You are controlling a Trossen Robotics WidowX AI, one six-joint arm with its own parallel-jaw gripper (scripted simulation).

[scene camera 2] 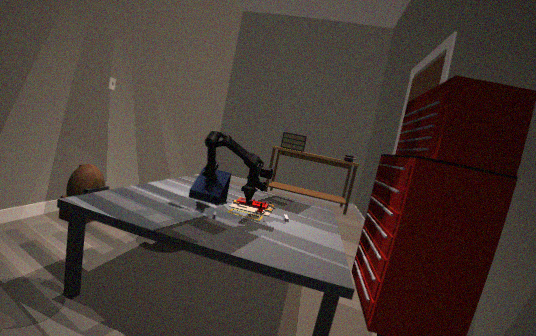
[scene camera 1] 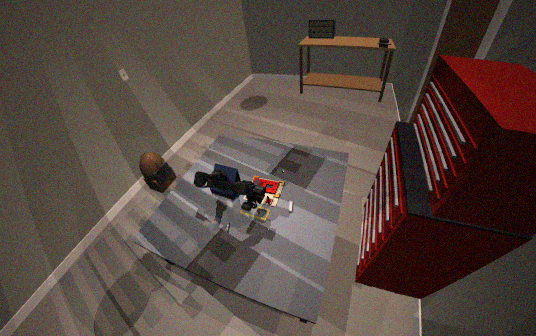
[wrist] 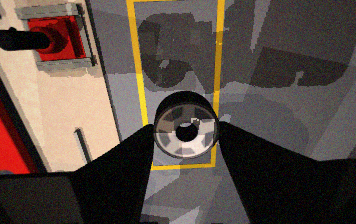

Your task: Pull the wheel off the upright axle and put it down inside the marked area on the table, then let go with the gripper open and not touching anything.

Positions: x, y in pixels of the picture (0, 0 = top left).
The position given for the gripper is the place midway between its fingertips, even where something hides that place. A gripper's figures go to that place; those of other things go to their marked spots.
The gripper [wrist: 185, 129] is 11 cm from the lens. A wheel [wrist: 200, 137]: 10 cm from the lens. A beige board [wrist: 65, 105] is 21 cm from the lens. The marked spots on the beige board and the wheel are 15 cm apart.
